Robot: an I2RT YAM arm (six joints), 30 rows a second.
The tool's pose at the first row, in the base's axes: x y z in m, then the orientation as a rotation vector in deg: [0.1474 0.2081 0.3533 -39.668 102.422 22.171]
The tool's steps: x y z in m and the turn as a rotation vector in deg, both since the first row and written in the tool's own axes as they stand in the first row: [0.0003 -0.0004 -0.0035 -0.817 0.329 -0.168]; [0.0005 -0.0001 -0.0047 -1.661 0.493 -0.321]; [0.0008 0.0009 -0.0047 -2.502 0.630 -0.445]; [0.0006 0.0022 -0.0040 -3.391 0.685 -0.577]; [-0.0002 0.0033 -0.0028 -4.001 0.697 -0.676]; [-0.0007 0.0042 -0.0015 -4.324 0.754 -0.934]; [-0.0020 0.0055 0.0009 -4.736 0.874 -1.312]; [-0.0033 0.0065 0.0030 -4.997 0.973 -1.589]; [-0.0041 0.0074 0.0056 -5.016 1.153 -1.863]
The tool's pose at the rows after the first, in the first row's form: [0.1450 0.2057 0.3542 -40.488 102.594 22.715]; [0.1438 0.2052 0.3543 -41.264 102.610 23.341]; [0.1431 0.2059 0.3540 -42.004 102.608 23.992]; [0.1429 0.2073 0.3538 -42.759 102.516 24.705]; [0.1433 0.2091 0.3541 -43.277 102.422 25.197]; [0.1438 0.2107 0.3541 -43.746 102.334 25.303]; [0.1450 0.2134 0.3545 -44.401 102.244 25.392]; [0.1462 0.2157 0.3549 -44.856 102.192 25.416]; [0.1478 0.2181 0.3548 -45.165 102.244 25.197]
